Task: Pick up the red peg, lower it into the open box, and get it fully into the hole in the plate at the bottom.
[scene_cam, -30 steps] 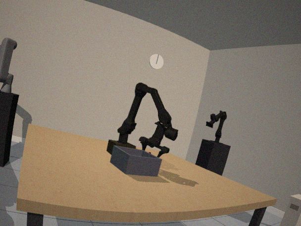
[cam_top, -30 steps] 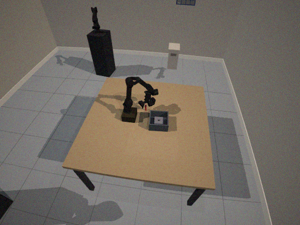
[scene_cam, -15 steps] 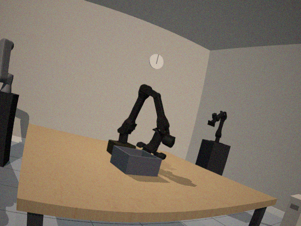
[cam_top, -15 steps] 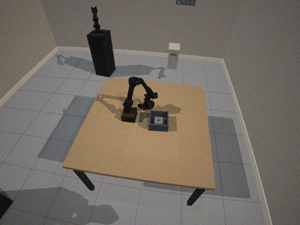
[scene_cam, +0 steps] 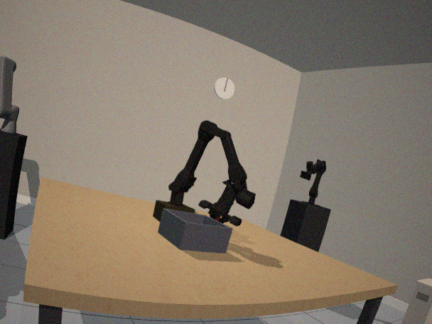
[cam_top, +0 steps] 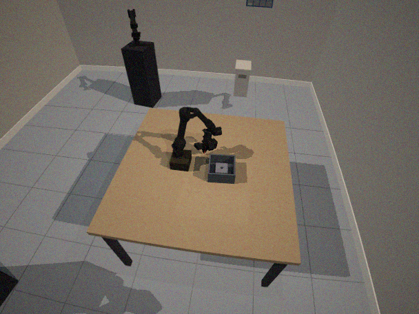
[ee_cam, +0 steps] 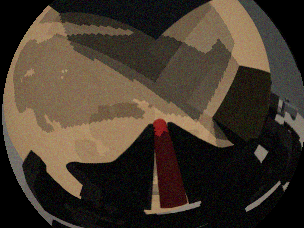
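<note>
The light grey plate is 180 mm ahead of my gripper tip, 130 mm to the right of it and 20 mm above it. Also, from my gripper tip: red peg: 10 mm to the left, 30 mm above; then grey box: 180 mm ahead, 130 mm to the right.
</note>
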